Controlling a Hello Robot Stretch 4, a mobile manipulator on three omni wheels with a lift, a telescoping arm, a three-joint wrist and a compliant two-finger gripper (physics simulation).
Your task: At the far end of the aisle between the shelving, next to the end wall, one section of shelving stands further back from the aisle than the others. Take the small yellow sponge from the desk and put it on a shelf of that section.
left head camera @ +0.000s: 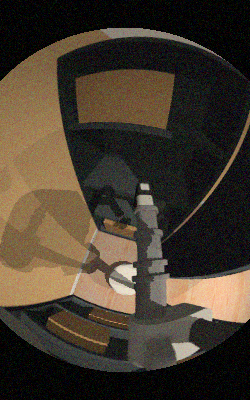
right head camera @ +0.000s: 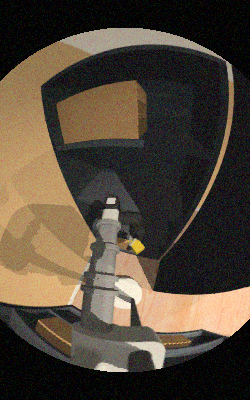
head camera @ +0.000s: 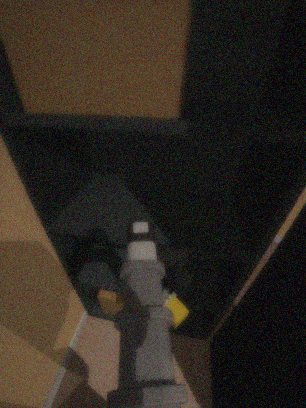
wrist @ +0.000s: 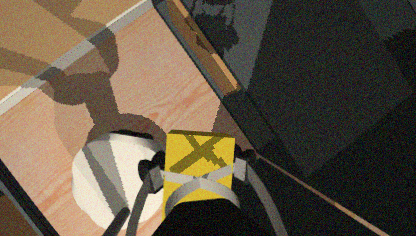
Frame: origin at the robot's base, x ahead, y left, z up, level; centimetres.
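Seen in the pictures: gripper, between the fingertips: (right head camera: pixel 133 244) (head camera: pixel 167 307) (wrist: pixel 196 160); robot's base, origin of its link: (left head camera: pixel 125 278) (right head camera: pixel 124 292).
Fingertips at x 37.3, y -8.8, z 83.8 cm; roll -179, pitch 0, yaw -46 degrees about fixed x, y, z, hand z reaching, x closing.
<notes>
Offsets run from my fingertips to a thing's top centre.
The small yellow sponge @(dx -1.3, dy -1.0, dz +5.0 cm) (head camera: pixel 178 310) (right head camera: pixel 137 246) (wrist: pixel 201 150) is held between the two fingertips of my gripper (wrist: pixel 196 160), which is shut on it. The arm hides the sponge in the left head view. The set-back dark shelving section (head camera: pixel 100 123) (left head camera: pixel 122 131) (right head camera: pixel 100 144) stands ahead, beside the end wall. In the head view the sponge shows right of the arm, in front of the section's dark lower part; its height against the shelves is hard to tell. In the wrist view, floor and the section's bottom edge show beyond the sponge. The desk does not show.
A large brown box @(dx +40.1, dy +16.2, dz +85.2 cm) (head camera: pixel 105 60) (left head camera: pixel 125 98) (right head camera: pixel 97 117) stands on an upper shelf. A low brown box @(dx +39.5, dy +13.8, dz -51.9 cm) (head camera: pixel 110 301) (wrist: pixel 205 52) sits at the bottom. The tan end wall (head camera: pixel 25 280) (left head camera: pixel 30 150) is at left. A dark side panel (head camera: pixel 265 320) is at right. My round white base (right head camera: pixel 128 294) is below.
</notes>
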